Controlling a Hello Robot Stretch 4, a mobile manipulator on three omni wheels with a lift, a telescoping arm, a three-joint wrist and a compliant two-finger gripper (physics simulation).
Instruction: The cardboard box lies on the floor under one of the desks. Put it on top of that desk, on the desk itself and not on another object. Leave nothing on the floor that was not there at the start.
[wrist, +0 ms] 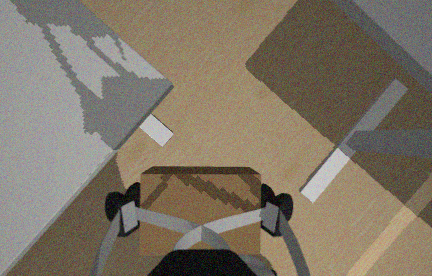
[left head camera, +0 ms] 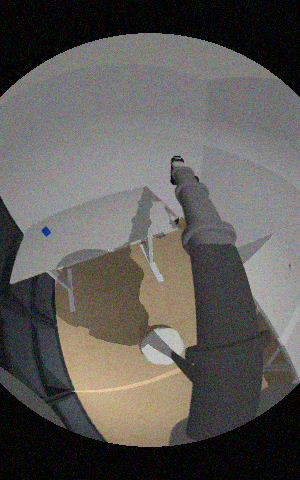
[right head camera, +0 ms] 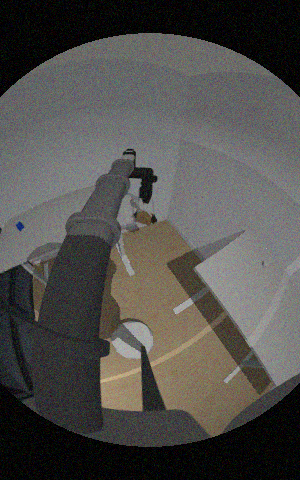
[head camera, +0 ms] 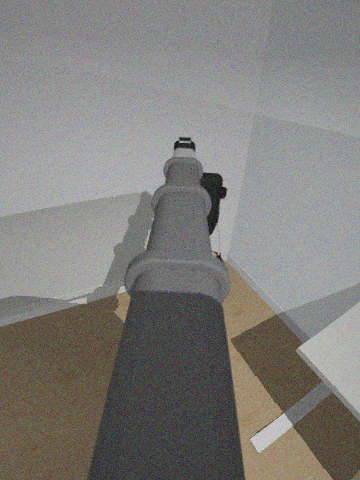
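Pixels of known places: gripper, fingertip midpoint: [wrist: 200, 199] [left head camera: 185, 226] [right head camera: 144, 219]; robot's base, origin of the base link: [left head camera: 161, 344] [right head camera: 133, 338].
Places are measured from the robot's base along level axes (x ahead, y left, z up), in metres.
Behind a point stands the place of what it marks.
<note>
The cardboard box [wrist: 200, 187] {y -0.094, x 0.735, z 1.033 m} [right head camera: 144, 217] {y -0.087, x 0.687, z 1.031 m} is a small brown block in the wrist view. My gripper [wrist: 200, 199] {y -0.087, x 0.716, z 0.987 m} is shut on it, with one black fingertip pressed against each side. The box is held up off the floor, to the right of the left desk's near edge in the wrist view. The left desk [head camera: 60, 245] {y 0.549, x 0.861, z 0.922 m} [left head camera: 90, 225] {y 0.618, x 0.790, z 0.922 m} [right head camera: 55, 215] {y 0.685, x 0.847, z 0.922 m} [wrist: 40, 140] {y 0.058, x 0.830, z 0.922 m} has a pale grey top with the arm's shadow across it. In the head camera view the arm hides the box and most of the gripper.
A second pale desk [head camera: 340, 350] {y -0.505, x 0.408, z 0.922 m} [left head camera: 275, 285] {y -0.698, x 0.283, z 0.922 m} [right head camera: 230, 285] {y -0.583, x 0.286, z 0.922 m} stands at the right, its white foot [head camera: 272, 432] {y -0.584, x 0.379, z -0.003 m} [wrist: 325, 175] {y -0.583, x 0.380, z -0.003 m} on the floor. A small blue object [left head camera: 46, 231] {y 1.055, x 0.689, z 0.955 m} [right head camera: 20, 226] {y 1.054, x 0.691, z 0.951 m} lies on the left desk. Walls rise behind. Dark panels [left head camera: 35, 320] {y 1.341, x -0.085, z 0.388 m} stand at the left.
</note>
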